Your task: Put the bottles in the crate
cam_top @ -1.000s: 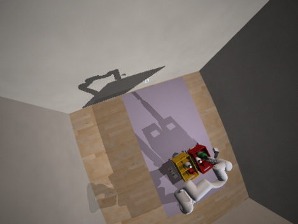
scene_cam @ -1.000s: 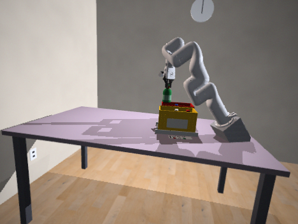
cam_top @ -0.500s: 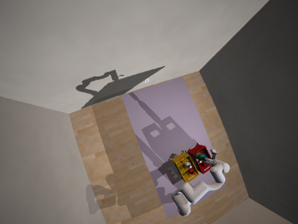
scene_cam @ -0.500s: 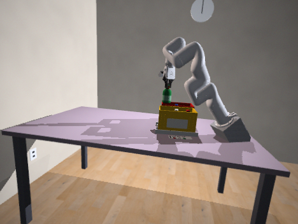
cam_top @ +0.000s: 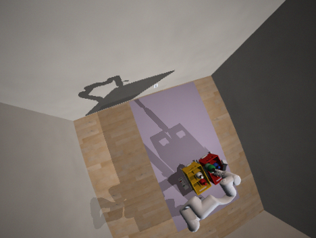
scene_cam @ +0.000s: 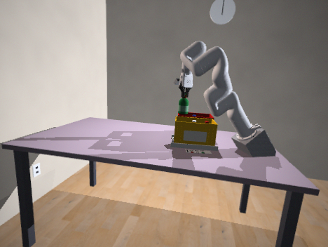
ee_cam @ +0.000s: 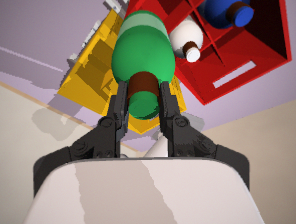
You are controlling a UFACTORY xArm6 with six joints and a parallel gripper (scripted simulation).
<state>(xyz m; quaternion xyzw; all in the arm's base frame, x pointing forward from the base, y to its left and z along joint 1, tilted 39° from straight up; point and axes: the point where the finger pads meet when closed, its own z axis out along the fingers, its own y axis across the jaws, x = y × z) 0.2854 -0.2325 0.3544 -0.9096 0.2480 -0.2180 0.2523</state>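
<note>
Right now the green-label bottle is 70 mm below my hand. The rest, counted from my hand: red crate (60 mm behind, 120 mm to the right, 250 mm below); then blue-label bottle (40 mm behind, 160 mm to the right, 250 mm below); then white bottle (110 mm behind, 60 mm to the left, 250 mm below).
</note>
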